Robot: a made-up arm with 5 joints. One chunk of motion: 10 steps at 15 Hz.
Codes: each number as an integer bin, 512 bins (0 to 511) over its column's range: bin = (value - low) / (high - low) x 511, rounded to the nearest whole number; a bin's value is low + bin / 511 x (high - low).
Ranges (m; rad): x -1..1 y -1..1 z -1..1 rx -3.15..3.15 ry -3.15..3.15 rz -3.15..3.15
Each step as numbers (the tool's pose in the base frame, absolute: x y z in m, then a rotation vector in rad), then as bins.
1 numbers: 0.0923 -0.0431 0.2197 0.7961 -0.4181 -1.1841
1 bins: 279 244 312 320 222 159
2 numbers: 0.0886 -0.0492 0.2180 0.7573 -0.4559 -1.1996
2 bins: 278 243 311 317 219 158
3 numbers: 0.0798 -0.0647 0.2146 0.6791 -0.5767 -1.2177
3 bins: 276 239 310 311 209 157
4 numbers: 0.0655 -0.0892 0.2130 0.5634 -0.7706 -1.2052
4 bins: 272 233 310 301 193 158
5 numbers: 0.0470 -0.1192 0.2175 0.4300 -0.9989 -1.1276
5 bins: 268 225 311 290 174 164
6 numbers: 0.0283 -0.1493 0.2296 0.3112 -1.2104 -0.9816
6 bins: 263 217 314 281 157 176
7 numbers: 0.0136 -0.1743 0.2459 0.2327 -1.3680 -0.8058
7 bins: 259 211 318 274 145 190
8 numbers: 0.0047 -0.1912 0.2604 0.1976 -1.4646 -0.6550
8 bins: 257 207 322 272 137 202
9 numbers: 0.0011 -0.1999 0.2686 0.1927 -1.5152 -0.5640
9 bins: 256 204 324 271 133 210
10 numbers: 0.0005 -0.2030 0.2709 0.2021 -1.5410 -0.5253
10 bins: 256 204 325 272 131 213
